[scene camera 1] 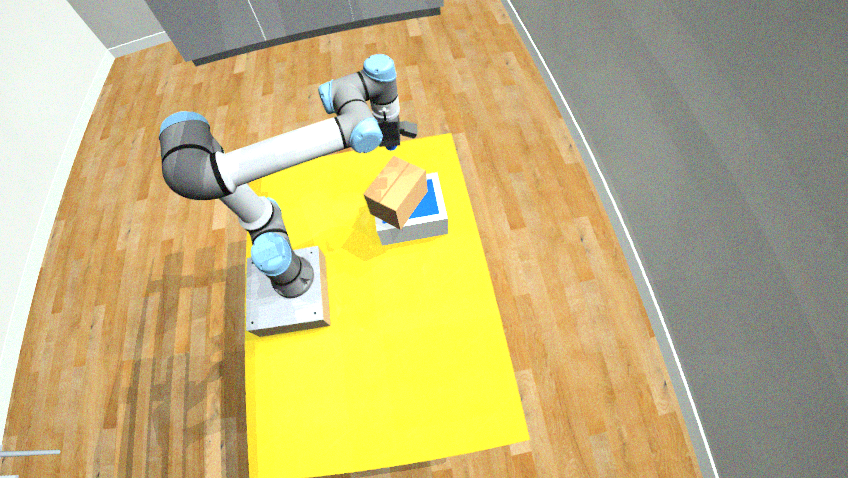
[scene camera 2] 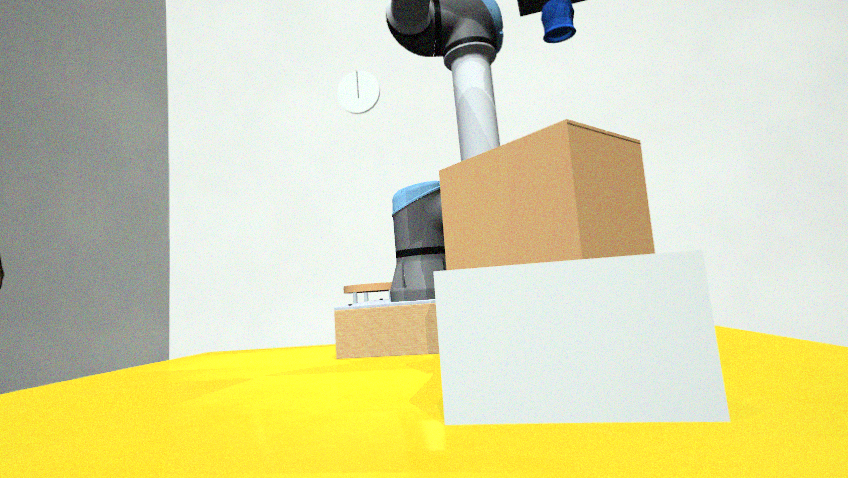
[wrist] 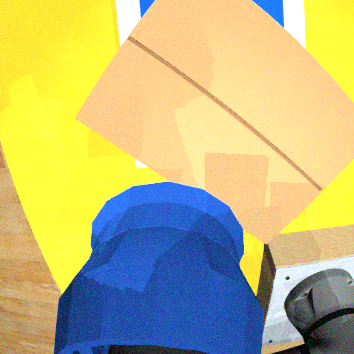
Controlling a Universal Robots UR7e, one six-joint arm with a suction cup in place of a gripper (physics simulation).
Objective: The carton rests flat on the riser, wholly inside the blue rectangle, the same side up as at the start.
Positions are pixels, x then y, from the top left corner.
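A brown carton is visible to me in scene camera 2 [570,191], in scene camera 1 and in the wrist view. On the brown carton, [wrist: 234,104] and [scene camera 1: 397,180] are one and the same spot. I can also see a riser in scene camera 2 [624,339], as well as in the wrist view and in scene camera 1. On the riser, [wrist: 294,24] and [scene camera 1: 421,219] are one and the same spot.
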